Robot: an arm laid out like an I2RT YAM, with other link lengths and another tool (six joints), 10 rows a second.
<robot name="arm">
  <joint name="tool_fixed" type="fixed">
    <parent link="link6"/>
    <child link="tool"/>
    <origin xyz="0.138 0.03 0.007" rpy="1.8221 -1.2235 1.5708"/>
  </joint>
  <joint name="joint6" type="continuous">
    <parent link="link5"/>
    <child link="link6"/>
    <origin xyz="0.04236 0 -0.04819" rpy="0 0 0"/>
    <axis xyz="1 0 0"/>
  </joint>
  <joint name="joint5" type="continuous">
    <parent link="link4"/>
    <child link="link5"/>
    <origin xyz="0.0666 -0.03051 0.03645" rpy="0 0 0"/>
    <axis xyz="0 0 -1"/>
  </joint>
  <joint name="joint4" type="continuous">
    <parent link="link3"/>
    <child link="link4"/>
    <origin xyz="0.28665 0.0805 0.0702" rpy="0 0 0"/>
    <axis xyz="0 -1 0"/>
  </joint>
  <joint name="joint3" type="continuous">
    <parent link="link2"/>
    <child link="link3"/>
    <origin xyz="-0.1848 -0.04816 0" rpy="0 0 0"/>
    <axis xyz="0 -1 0"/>
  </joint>
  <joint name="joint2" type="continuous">
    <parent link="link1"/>
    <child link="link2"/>
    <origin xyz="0.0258 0.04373 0.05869" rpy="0 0 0"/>
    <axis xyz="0 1 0"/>
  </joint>
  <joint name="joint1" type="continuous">
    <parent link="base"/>
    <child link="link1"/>
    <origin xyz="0 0 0.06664" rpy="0 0 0"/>
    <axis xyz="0 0 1"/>
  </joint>
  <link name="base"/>
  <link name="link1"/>
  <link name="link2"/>
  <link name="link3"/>
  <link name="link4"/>
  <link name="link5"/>
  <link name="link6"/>
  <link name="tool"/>
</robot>
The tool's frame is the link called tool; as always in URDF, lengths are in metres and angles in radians. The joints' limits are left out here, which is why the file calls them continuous.
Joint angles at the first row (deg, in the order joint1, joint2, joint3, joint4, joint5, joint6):
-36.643, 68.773, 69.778, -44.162, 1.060, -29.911
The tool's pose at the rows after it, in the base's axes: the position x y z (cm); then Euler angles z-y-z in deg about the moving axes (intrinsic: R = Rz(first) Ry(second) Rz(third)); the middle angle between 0 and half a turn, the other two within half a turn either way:
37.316 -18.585 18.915 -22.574 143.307 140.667
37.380 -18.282 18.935 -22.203 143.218 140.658
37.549 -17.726 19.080 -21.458 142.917 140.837
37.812 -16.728 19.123 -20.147 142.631 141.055
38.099 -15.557 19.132 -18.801 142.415 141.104
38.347 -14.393 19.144 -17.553 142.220 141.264
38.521 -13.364 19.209 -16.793 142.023 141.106
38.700 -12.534 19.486 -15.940 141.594 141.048
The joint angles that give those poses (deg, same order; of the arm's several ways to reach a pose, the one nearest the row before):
-36.381, 68.686, 69.779, -44.140, 1.060, -29.889
-35.987, 68.359, 69.517, -44.118, 1.061, -29.867
-35.222, 67.856, 69.255, -44.097, 1.060, -29.627
-33.846, 67.023, 68.553, -43.987, 1.104, -29.321
-32.140, 66.174, 67.814, -43.901, 1.345, -28.993
-30.393, 65.363, 67.133, -43.877, 1.715, -28.470
-28.732, 64.599, 66.588, -43.900, 2.327, -27.989
-27.464, 64.030, 66.478, -43.944, 2.568, -27.703

